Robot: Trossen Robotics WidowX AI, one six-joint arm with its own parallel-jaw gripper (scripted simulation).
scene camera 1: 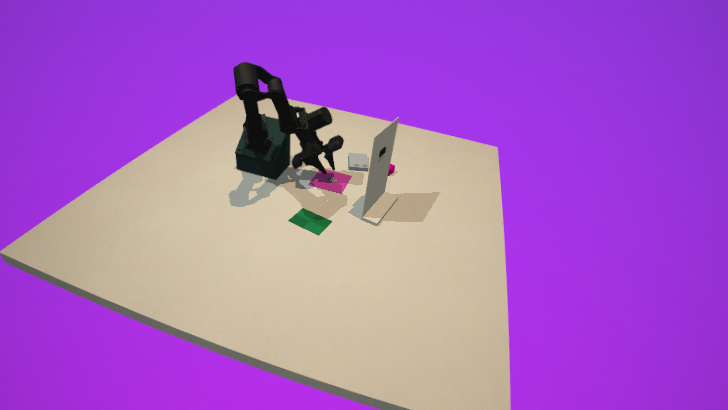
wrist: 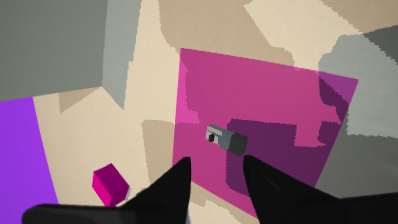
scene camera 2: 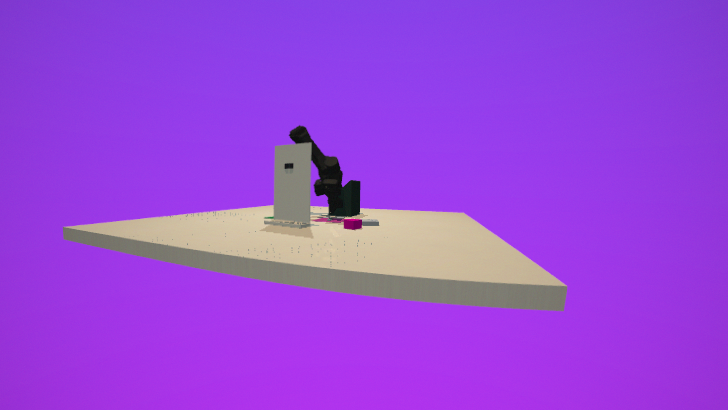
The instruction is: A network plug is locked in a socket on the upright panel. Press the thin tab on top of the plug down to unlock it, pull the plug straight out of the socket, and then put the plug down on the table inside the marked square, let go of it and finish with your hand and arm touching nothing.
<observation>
The pictures show: the gripper, a grey network plug, a grey panel and a magenta marked square.
The gripper shows as well in the wrist view.
</observation>
